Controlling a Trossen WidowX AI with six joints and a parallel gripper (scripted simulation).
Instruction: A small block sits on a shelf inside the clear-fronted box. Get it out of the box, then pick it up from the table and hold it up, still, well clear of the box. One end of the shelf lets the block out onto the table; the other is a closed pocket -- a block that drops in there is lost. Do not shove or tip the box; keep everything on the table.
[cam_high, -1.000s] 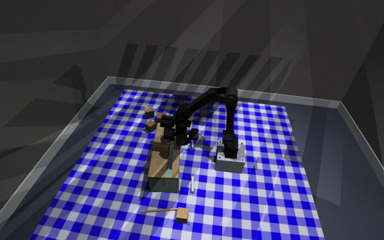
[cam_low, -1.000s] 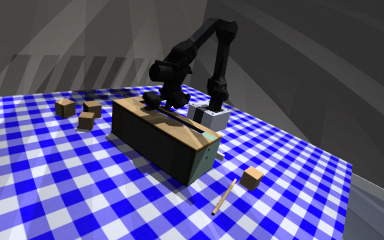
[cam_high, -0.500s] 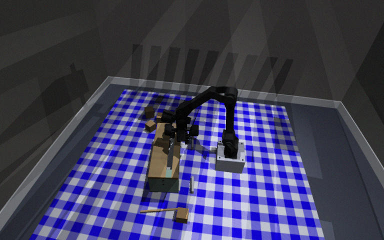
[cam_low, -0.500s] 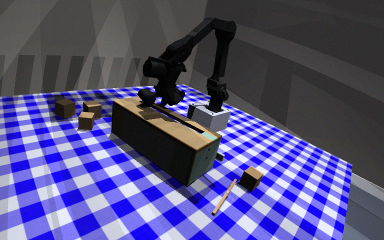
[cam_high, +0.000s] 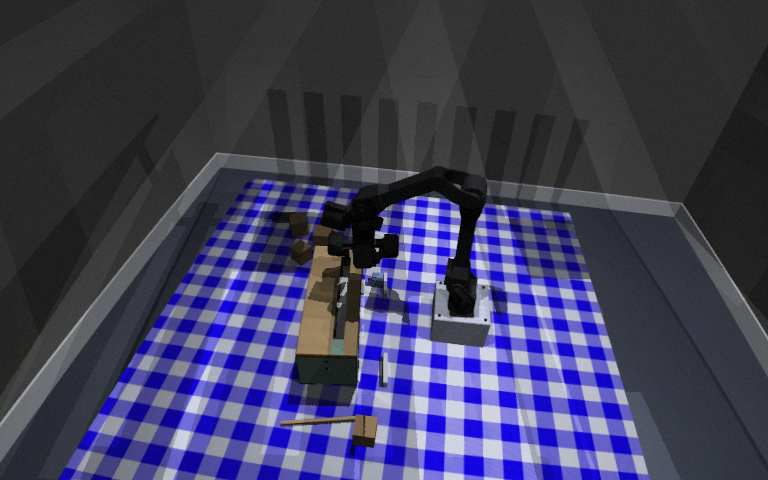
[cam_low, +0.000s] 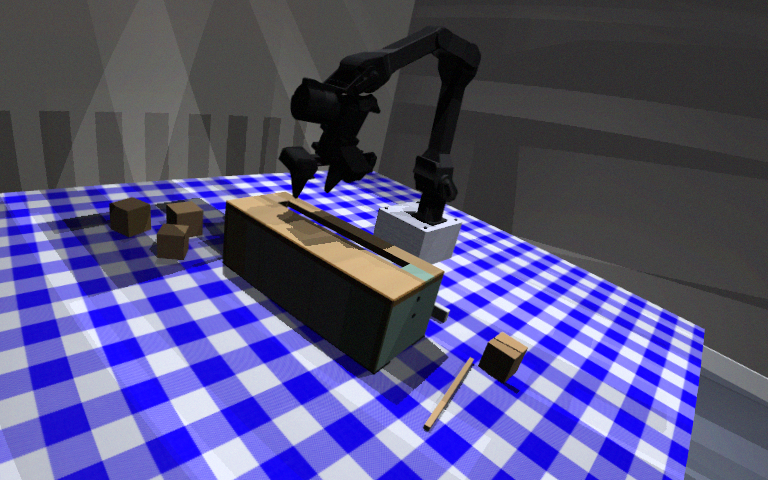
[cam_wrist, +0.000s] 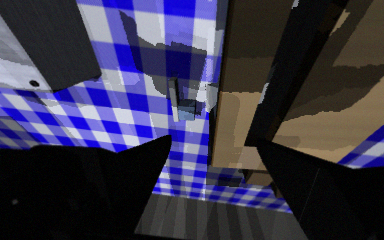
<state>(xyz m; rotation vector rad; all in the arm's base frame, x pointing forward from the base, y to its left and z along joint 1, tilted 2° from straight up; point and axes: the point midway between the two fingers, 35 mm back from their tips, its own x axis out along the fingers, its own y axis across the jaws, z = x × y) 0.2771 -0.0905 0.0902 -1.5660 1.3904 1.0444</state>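
Now: gripper tip 13 cm above the bluish-grey block, 5 cm to the left of it and 4 cm past it. The rest, counted from my gripper tip: thin brown stick: 42 cm to the left, 14 cm below, 5 cm ahead.
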